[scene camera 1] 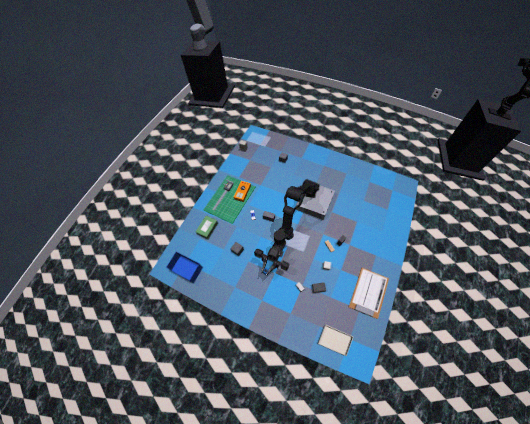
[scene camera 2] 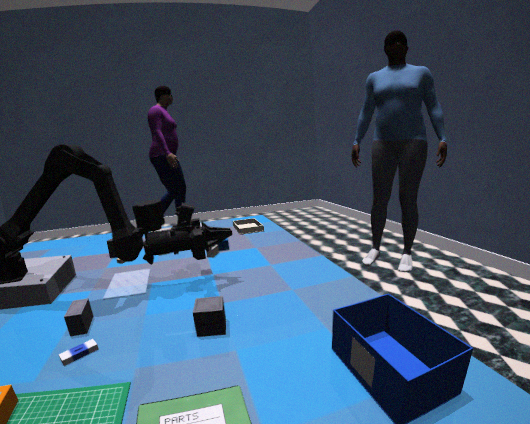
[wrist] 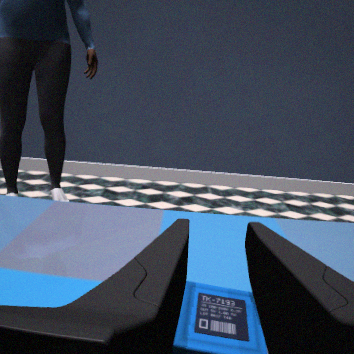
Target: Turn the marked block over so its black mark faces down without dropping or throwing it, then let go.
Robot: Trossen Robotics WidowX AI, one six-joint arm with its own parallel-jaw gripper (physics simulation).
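Frame: origin at the arm's base, x back, y left, z down, level; millimetres.
Seen in the pictures: gripper, fingertip midpoint: (scene camera 1: 263,274) (scene camera 2: 231,231) (wrist: 216,231); arm's base, origin of the base link: (scene camera 1: 310,192) (scene camera 2: 12,277).
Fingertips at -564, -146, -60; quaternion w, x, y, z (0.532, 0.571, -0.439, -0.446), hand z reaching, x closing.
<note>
Offsets run from my fingertips to a thing's middle, as dx, dy, dz. "spot": to the spot under its first point. Level surfaces: height alone.
The marked block @(+23, +4, +29) (scene camera 1: 265,273) (scene camera 2: 224,245) (wrist: 185,325) is blue, with a black label printed in white on one face. In the wrist view the label faces up toward the camera. My gripper (scene camera 1: 265,271) (scene camera 2: 230,233) (wrist: 216,231) is shut on the block, one black finger on each side. In scene camera 2 the arm's wrist is roughly level and the block is held above the blue mat @(dz +121) (scene camera 2: 300,345). The block's underside and part of its near end are hidden.
Near the arm are dark blocks @(+127, -192, +95) (scene camera 1: 237,248) (scene camera 2: 210,317) and a blue-and-white piece @(+363, -168, +115) (scene camera 1: 253,215) (scene camera 2: 79,351). A blue bin @(spot: -10, -394, +77) (scene camera 2: 345,340) stands near the edge. A green parts box @(+216, -412, +101) (scene camera 1: 202,231) and a cream tray @(-224, +418, +109) (scene camera 1: 335,340) also stand there. Two people stand beyond the mat.
</note>
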